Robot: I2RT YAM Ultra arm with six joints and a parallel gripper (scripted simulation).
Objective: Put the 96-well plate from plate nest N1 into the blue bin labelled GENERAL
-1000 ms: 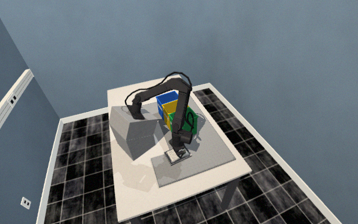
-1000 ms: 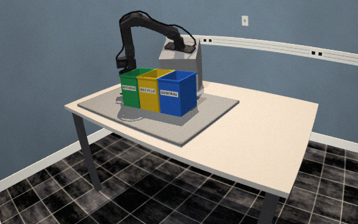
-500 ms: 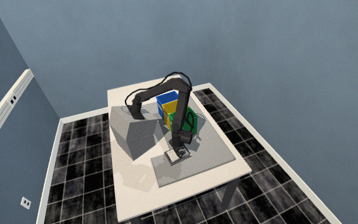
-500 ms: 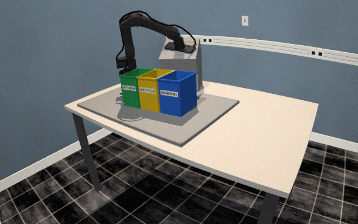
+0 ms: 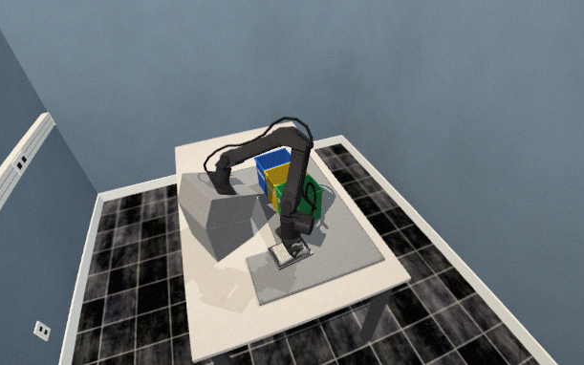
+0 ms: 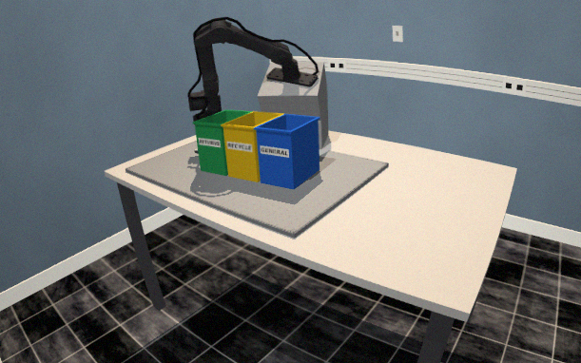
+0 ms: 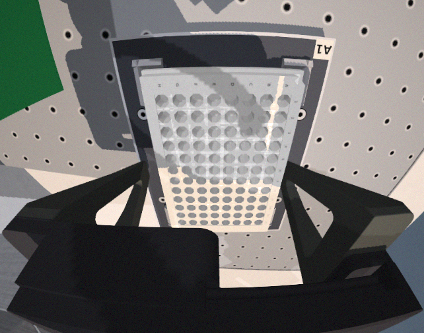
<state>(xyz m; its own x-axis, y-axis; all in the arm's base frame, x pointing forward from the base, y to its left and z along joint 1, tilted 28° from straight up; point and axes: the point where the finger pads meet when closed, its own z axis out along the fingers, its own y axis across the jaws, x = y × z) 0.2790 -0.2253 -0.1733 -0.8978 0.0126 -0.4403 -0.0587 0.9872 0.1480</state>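
Now: hand 10 mm above the white 96-well plate. Round my hand: dark plate nest N1: 20 mm below; green returns bin: 130 mm ahead, 170 mm to the left, 60 mm above; yellow recycle bin: 120 mm ahead, 300 mm to the left, 60 mm above.
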